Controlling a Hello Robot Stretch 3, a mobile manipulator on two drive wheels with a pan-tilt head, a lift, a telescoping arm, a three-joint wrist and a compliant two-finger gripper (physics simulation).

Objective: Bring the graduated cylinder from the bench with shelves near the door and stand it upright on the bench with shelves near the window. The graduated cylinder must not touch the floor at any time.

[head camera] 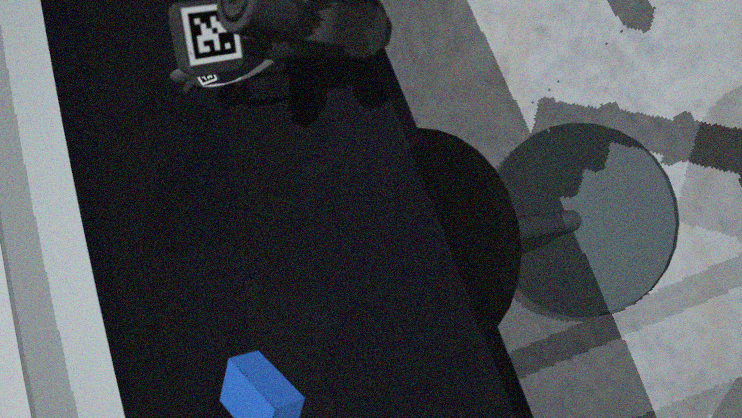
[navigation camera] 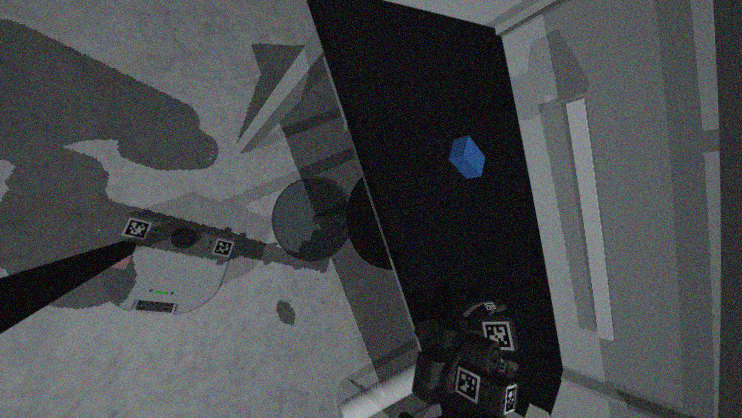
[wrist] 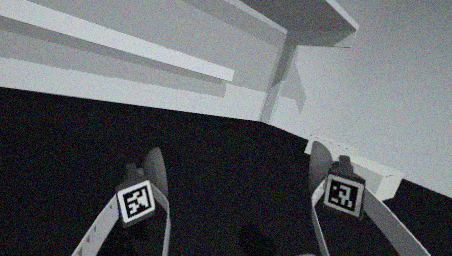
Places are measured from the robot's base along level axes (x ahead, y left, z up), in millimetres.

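Pixels of known places: robot's base, origin of the base link: (navigation camera: 183, 236).
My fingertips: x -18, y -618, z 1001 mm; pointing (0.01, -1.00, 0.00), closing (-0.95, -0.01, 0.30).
Observation:
For each thing: its middle in the pictures, then the offset to it from my fingertips. Level surfaces: height alone.
- white tube, body centre: (navigation camera: 412, 377) 117 mm back, 184 mm left, 97 mm down
- black-topped bench, its level: 86 mm down
- blue block, body centre: (head camera: 260, 399) (navigation camera: 467, 158) 391 mm ahead, 156 mm left, 66 mm down
My gripper (navigation camera: 498, 337) (wrist: 235, 162) is open over the bench, its fingers wide apart with nothing between them in the wrist view. Part of it also shows at the top of the head view. The graduated cylinder, a white tube (navigation camera: 381, 393), shows partly at the bottom of the navigation view, slanting beside the wrist near the bench's front edge. A pale sliver shows at the bottom edge of the wrist view. I cannot tell what the tube rests on; its ends are hidden or unclear. The black-topped bench (head camera: 259, 233) (navigation camera: 441, 88) (wrist: 60, 140) has a shelf (wrist: 320, 22) above it.
A blue block (head camera: 259, 384) (navigation camera: 467, 157) lies on the bench. Two round stool seats (head camera: 633, 233) (navigation camera: 295, 223), one grey and one dark, are at its front edge. A white box (wrist: 380, 180) stands at the back right in the wrist view. My base (navigation camera: 176, 275) is on the floor.

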